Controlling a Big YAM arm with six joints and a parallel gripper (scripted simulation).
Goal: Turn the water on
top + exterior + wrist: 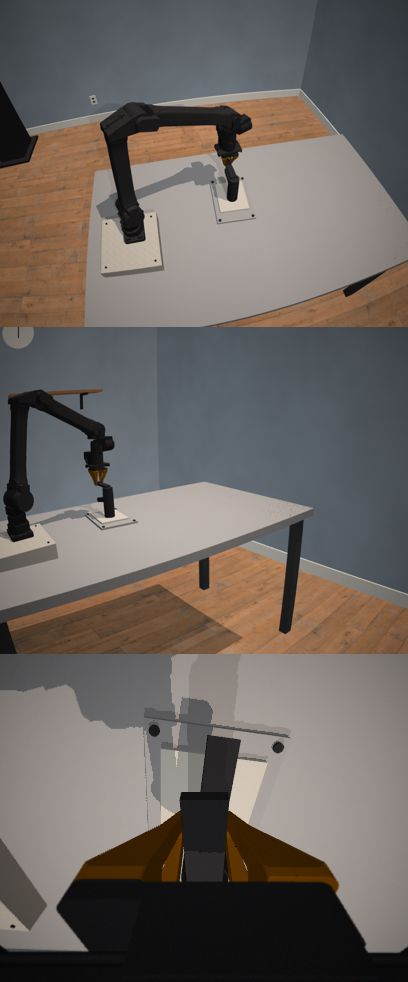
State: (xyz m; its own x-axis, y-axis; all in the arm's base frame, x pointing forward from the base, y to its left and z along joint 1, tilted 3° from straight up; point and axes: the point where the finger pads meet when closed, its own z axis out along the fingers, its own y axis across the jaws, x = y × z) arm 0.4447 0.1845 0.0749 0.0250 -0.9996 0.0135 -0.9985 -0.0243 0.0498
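The flat lever lies 3 cm to the right of my hand.
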